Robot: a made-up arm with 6 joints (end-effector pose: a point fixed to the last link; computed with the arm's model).
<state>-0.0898 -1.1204 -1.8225 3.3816 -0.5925 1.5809</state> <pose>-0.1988 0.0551 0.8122 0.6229 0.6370 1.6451</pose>
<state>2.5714 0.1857 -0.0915 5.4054 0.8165 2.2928</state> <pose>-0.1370 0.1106 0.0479 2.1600 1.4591 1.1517</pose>
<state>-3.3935 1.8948 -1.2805 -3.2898 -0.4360 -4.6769</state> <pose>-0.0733 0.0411 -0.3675 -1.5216 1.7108 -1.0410</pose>
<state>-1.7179 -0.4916 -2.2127 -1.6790 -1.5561 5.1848</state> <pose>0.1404 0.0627 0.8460 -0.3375 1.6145 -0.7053</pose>
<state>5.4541 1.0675 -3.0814 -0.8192 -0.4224 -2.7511</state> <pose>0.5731 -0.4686 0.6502 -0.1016 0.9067 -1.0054</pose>
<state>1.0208 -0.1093 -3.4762 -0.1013 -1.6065 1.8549</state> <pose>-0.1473 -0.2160 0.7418 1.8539 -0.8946 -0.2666</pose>
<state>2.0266 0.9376 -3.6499 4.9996 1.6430 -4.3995</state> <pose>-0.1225 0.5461 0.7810 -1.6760 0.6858 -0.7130</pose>
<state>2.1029 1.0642 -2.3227 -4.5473 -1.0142 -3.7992</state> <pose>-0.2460 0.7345 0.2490 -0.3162 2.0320 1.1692</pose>
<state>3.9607 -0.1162 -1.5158 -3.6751 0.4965 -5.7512</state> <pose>-0.3834 -0.3898 0.6907 1.0828 0.7202 -1.8748</pose>
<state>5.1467 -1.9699 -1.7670 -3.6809 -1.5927 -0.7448</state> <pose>-0.2899 0.4704 0.2980 0.8142 1.0274 -1.9123</pose>
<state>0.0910 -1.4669 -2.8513 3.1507 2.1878 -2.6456</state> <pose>-0.8492 -0.0790 0.2042 -3.0057 0.6101 -0.3320</pose>
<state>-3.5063 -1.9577 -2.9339 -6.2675 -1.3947 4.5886</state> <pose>0.6241 -0.2358 -0.1960 -1.9278 2.4658 0.0166</pose>
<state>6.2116 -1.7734 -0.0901 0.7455 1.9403 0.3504</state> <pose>-0.0316 0.1089 0.2412 -2.4377 0.2064 0.2171</pose>
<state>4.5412 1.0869 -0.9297 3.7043 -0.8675 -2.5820</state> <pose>0.0341 -0.3157 -0.0591 -0.2696 2.2634 0.8766</pose>
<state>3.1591 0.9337 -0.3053 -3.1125 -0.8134 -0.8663</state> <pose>-0.1082 -0.0066 0.1008 1.8437 0.8291 1.6169</pose>
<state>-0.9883 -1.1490 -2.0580 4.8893 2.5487 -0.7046</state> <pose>-0.3667 0.2778 0.7186 1.6772 -1.9040 0.1035</pose>
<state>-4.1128 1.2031 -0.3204 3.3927 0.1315 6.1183</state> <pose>-0.0426 0.0257 -0.0746 2.3228 -1.3337 0.9784</pose>
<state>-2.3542 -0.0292 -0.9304 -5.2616 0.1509 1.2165</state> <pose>-0.4367 -0.3412 0.4100 1.7753 2.1402 -1.3176</pose>
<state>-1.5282 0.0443 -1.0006 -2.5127 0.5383 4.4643</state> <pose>0.0361 -0.5622 0.3429 -0.6221 -2.3024 2.0373</pose>
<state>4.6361 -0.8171 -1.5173 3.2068 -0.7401 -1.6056</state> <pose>0.0047 -0.0762 0.7271 -0.0487 -2.1835 2.2382</pose>
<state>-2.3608 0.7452 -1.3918 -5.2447 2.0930 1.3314</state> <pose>-0.3144 -0.5082 0.1200 0.6051 1.3322 0.5795</pose>
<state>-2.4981 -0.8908 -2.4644 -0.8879 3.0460 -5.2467</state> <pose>0.2232 0.2768 0.7307 -1.7852 -2.3756 0.3616</pose>
